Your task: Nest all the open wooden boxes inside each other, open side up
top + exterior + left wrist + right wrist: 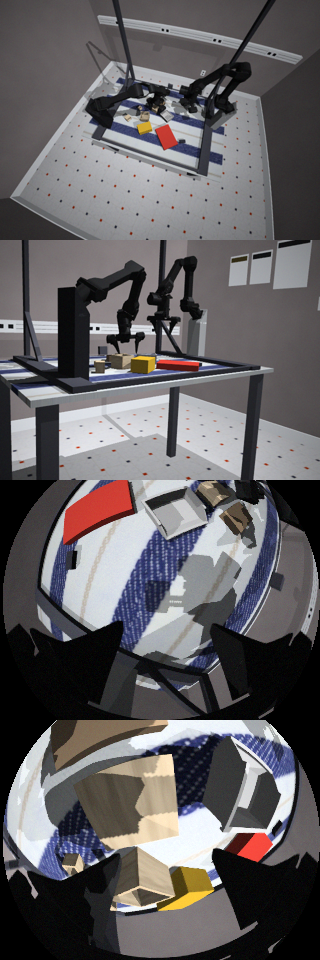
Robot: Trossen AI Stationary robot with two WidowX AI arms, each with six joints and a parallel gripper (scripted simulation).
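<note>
Now: the medium wooden box 40 mm behind my right hand, 10 mm to the left of it and 50 mm below it. Also, from my right hand: white box: 40 mm ahead, 110 mm to the left, 60 mm below; tiny wooden box: 50 mm behind, 150 mm to the right, 80 mm below; brown block: 110 mm behind, 40 mm to the left, 70 mm below.
</note>
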